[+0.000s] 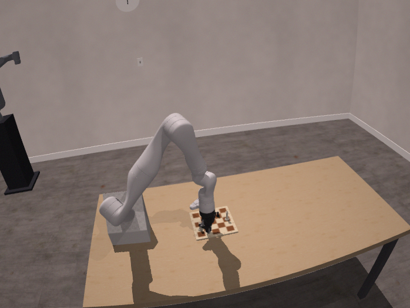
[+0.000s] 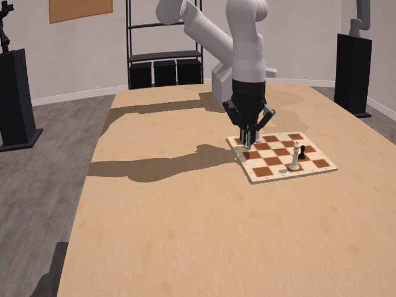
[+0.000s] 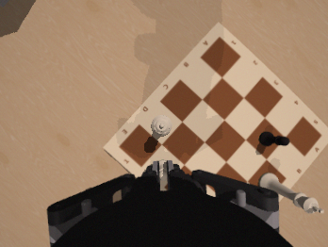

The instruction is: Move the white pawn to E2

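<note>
My gripper is now 1 cm above the white pawn. Round my hand: white king 12 cm ahead, 7 cm to the left; black pawn 11 cm to the left, 8 cm ahead, 1 cm below; chessboard 7 cm to the left, 4 cm ahead, 3 cm below.
</note>
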